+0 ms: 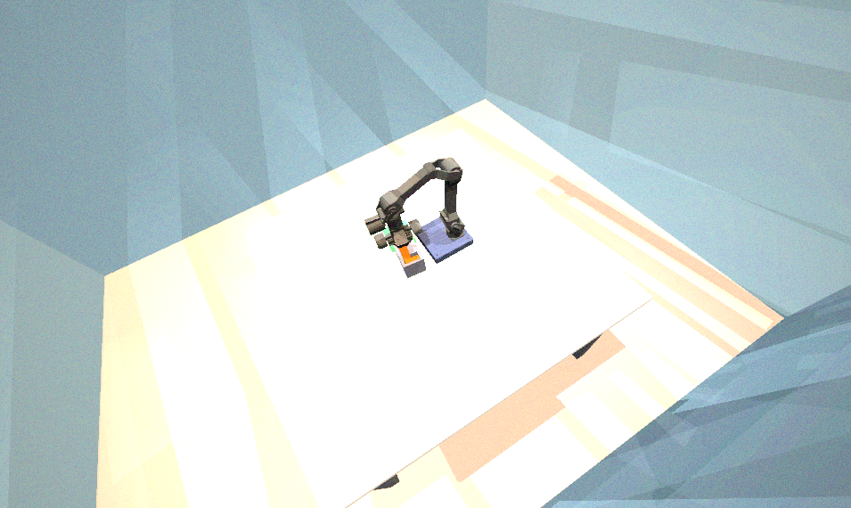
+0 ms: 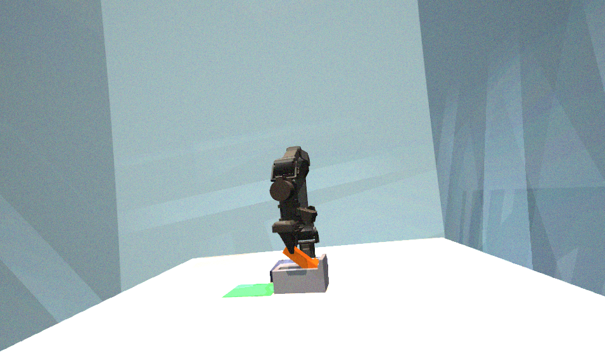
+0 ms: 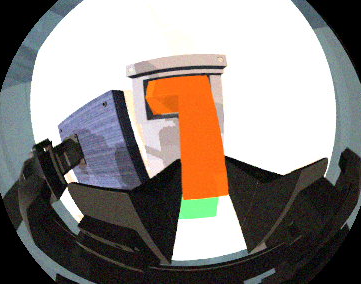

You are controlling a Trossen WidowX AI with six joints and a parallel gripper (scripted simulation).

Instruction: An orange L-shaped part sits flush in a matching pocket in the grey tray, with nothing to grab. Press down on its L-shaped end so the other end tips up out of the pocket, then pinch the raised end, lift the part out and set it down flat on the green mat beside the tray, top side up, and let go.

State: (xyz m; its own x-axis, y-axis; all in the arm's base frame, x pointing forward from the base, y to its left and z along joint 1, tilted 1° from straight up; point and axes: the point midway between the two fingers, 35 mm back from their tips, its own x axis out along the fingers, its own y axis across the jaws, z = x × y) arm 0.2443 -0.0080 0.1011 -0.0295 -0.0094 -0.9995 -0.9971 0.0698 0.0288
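Right now the green mat is 14 cm to the right of my gripper tip, 12 cm below it and 2 cm behind it. The rest, counted from my gripper tip: orange L-shaped part (3 cm to the left, 3 cm below, 1 cm behind).
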